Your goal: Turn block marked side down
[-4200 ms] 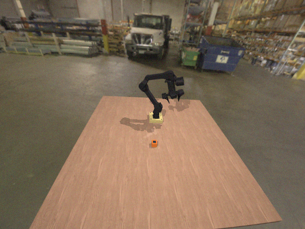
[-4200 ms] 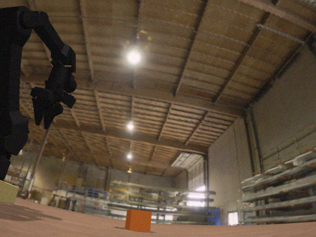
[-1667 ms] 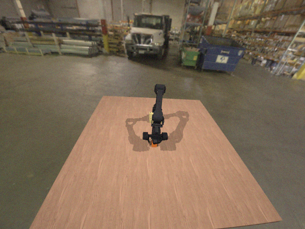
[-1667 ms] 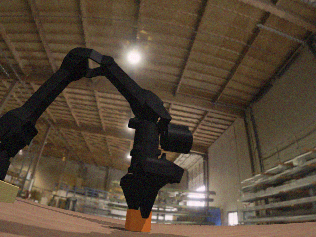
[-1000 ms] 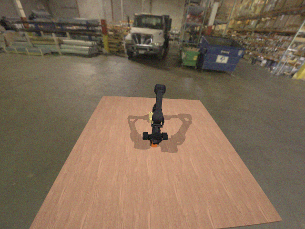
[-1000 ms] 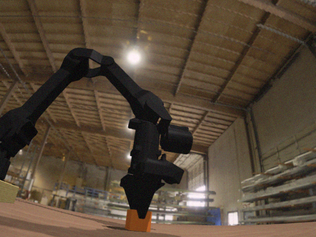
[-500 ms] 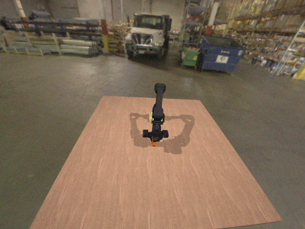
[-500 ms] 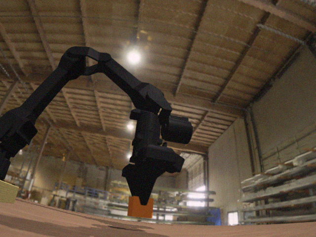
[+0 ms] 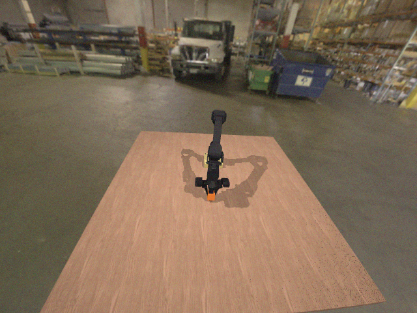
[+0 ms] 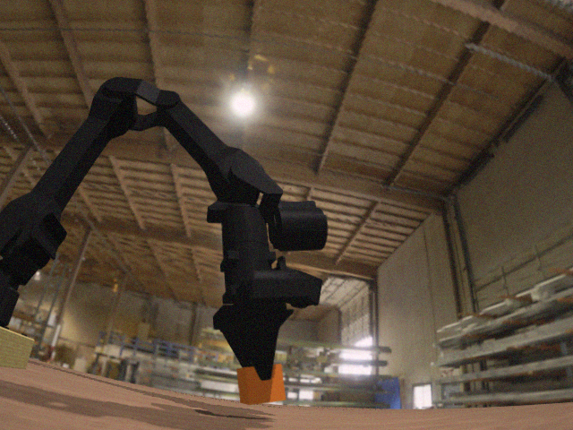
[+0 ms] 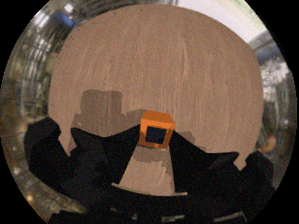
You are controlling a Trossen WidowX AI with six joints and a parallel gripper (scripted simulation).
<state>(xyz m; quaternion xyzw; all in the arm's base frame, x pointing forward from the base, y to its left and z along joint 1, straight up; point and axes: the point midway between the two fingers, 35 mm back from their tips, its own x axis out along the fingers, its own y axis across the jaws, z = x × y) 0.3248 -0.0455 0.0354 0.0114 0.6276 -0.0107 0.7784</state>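
My gripper tip is 10 mm below the orange block.
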